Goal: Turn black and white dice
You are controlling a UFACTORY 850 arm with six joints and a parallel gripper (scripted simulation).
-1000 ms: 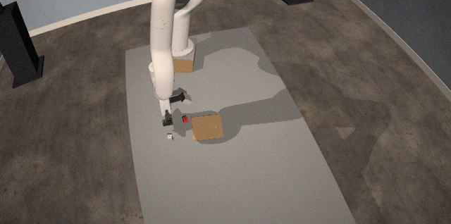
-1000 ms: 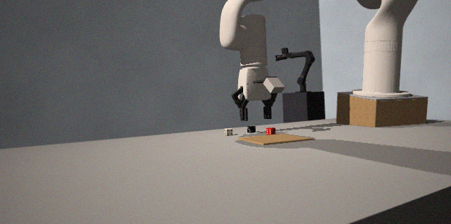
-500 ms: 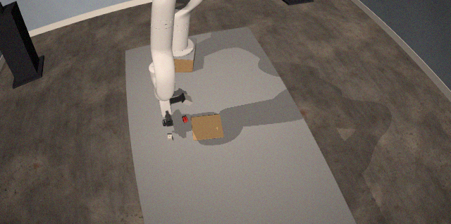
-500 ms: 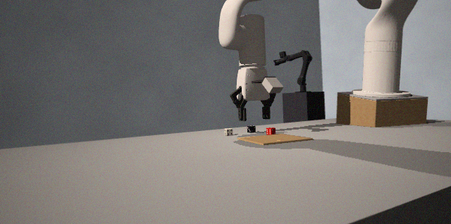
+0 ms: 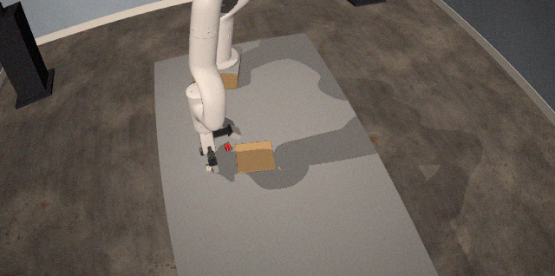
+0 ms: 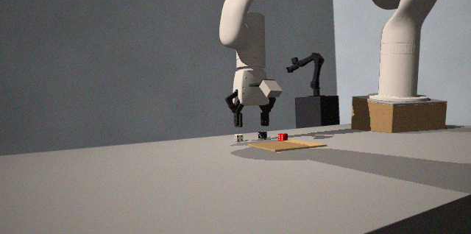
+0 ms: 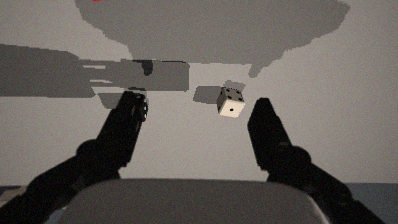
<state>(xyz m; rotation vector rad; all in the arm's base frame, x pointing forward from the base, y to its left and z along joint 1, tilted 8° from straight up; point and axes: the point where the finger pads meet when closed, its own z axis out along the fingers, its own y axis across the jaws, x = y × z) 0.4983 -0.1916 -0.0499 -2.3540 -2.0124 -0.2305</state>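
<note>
Now: hand 4 cm above the white die, 3 cm short of it and 2 cm to the left of it. From my hand the other things lie so: tan mat 16 cm to the left, 5 cm below, 4 cm ahead; then red die 8 cm to the left, 4 cm below, 4 cm behind; then black die 6 cm behind, 4 cm below, 2 cm to the right.
</note>
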